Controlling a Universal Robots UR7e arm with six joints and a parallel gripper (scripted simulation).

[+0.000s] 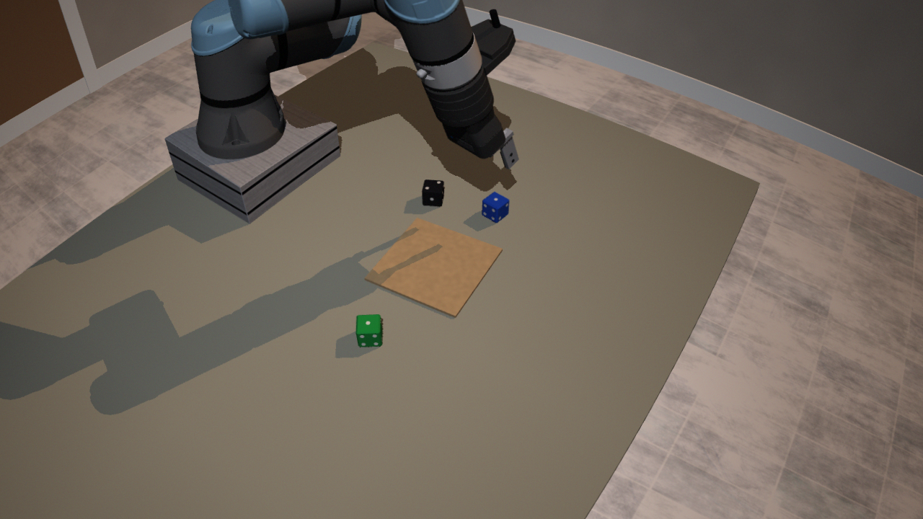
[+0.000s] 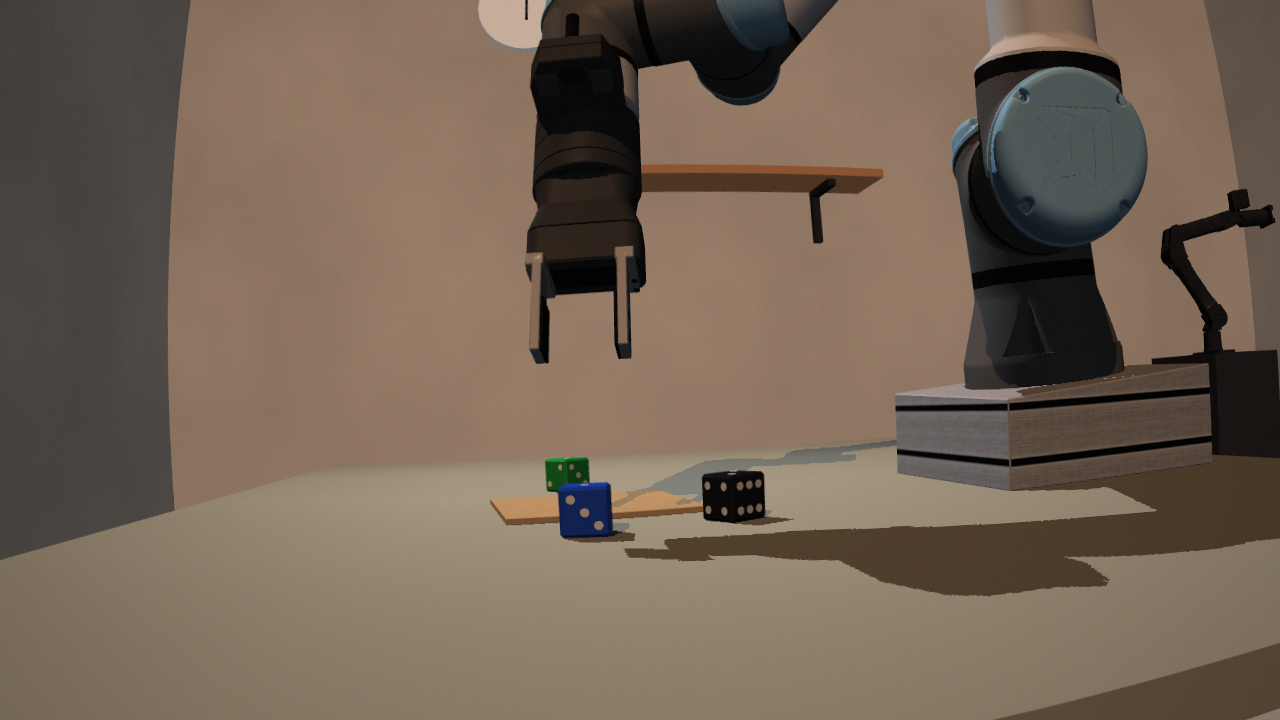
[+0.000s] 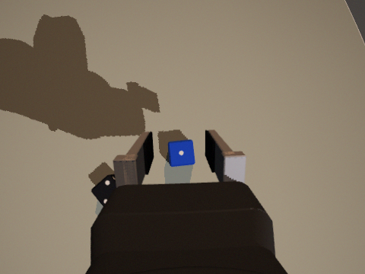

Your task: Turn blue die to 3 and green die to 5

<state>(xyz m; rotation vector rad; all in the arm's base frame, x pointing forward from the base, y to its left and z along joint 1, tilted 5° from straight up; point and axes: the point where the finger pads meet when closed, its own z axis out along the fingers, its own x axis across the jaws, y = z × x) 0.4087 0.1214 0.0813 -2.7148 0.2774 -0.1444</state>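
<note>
My gripper is now 11 cm above the blue die. Round my hand: green die: 28 cm to the right, 11 cm below, 1 cm behind; then brown mat: 13 cm to the right, 12 cm below, 1 cm behind; then black die: 11 cm below, 9 cm behind, 2 cm to the right.
</note>
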